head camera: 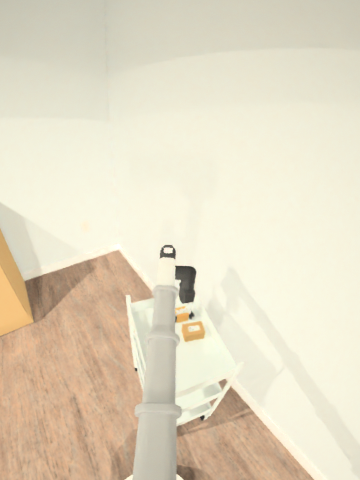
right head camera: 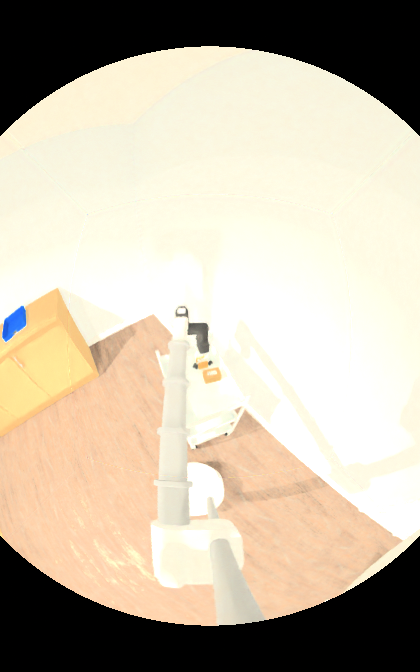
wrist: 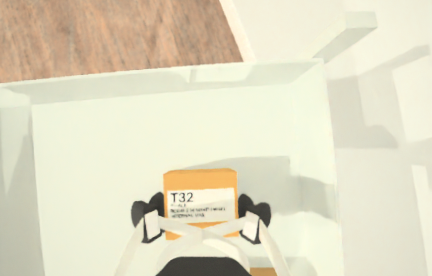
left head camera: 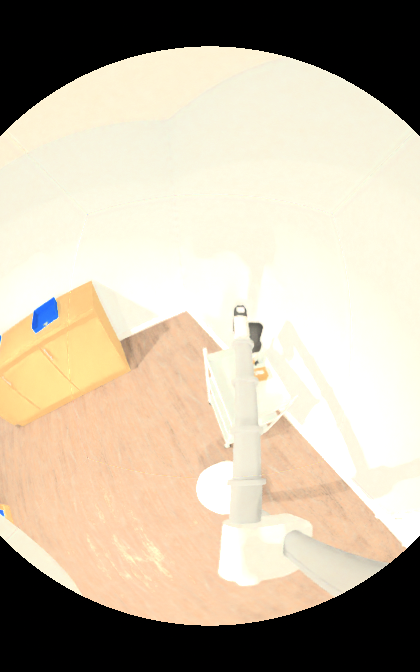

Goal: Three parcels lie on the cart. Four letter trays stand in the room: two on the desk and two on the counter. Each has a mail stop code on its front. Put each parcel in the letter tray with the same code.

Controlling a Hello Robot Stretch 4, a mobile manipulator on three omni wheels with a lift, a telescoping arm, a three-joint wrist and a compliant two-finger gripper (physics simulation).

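Places are measured from the robot's base along level axes (x back, y right, z up), in millimetres.
Pixels of known places: gripper, between the fingertips: [head camera: 181, 319] [wrist: 201, 209].
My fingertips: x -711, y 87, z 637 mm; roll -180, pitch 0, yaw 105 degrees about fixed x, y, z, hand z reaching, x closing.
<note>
Ahead of a thing's pixels: the offset from my fingertips to its top centre.
The orange parcel @[dx -12, dy -4, dz +49 mm] [head camera: 181, 317] [right head camera: 202, 365] [wrist: 200, 180] with a white label reading T32 lies flat on the white cart [head camera: 210, 360] [left head camera: 275, 397] [right head camera: 215, 400] [wrist: 100, 140]. My gripper [head camera: 183, 316] [right head camera: 203, 364] [wrist: 201, 209] is shut on it, with one black fingertip against each side. A second orange parcel @[dx +77, dy +49, dz +49 mm] [head camera: 193, 331] [left head camera: 260, 374] [right head camera: 212, 375] [wrist: 263, 271] lies close by on the cart; its code is not readable. A third parcel does not show. A blue letter tray [left head camera: 45, 316] [right head camera: 14, 324] stands on the tan counter [left head camera: 75, 320] [right head camera: 42, 317]; its code is not readable.
The cart stands close to the white wall [head camera: 280, 200], with a raised rim and corner posts. My grey arm [head camera: 161, 370] [left head camera: 246, 410] [right head camera: 175, 410] reaches over the cart and hides part of its top. A blue edge shows at the far left of the left head view.
</note>
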